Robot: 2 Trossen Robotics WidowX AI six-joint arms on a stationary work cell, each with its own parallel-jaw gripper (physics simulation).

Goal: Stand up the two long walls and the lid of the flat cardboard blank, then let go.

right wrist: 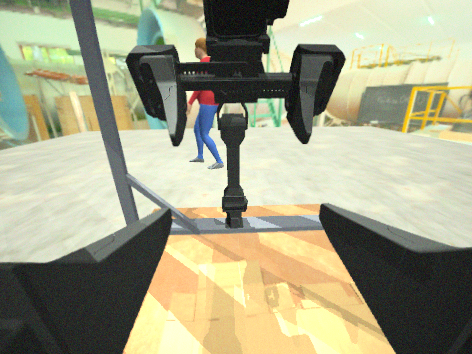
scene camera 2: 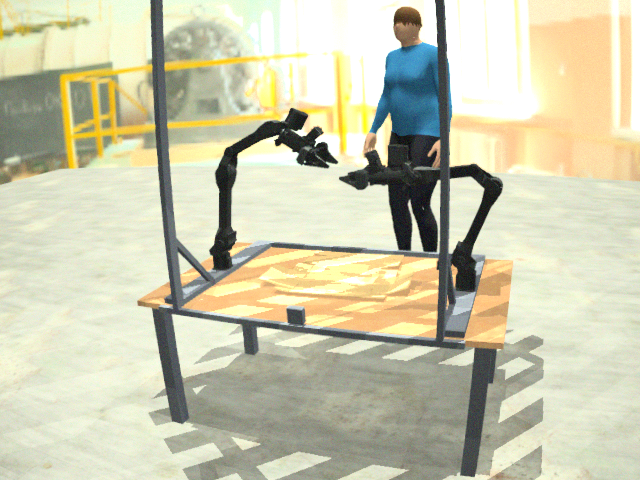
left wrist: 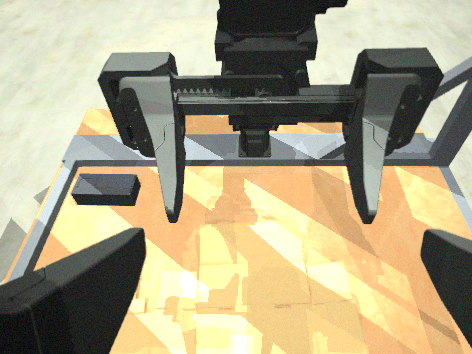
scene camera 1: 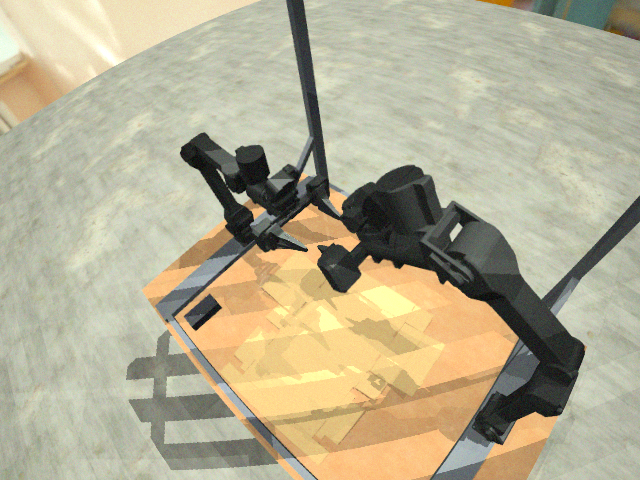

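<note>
The pale yellow cardboard blank lies spread on the table, flat or nearly flat. Fold lines and stripes of shadow cross it, and I cannot tell its long walls and lid apart. No panel plainly stands upright. My left gripper is open and empty, high above the blank; in scene camera 1 its fingers are partly hidden. My right gripper is open and empty, also high, facing the left gripper closely. Neither touches the cardboard.
A small dark block sits by the frame rail at one table edge. Dark upright posts rise from the table frame. A person in blue stands behind the table; one in red stands farther off.
</note>
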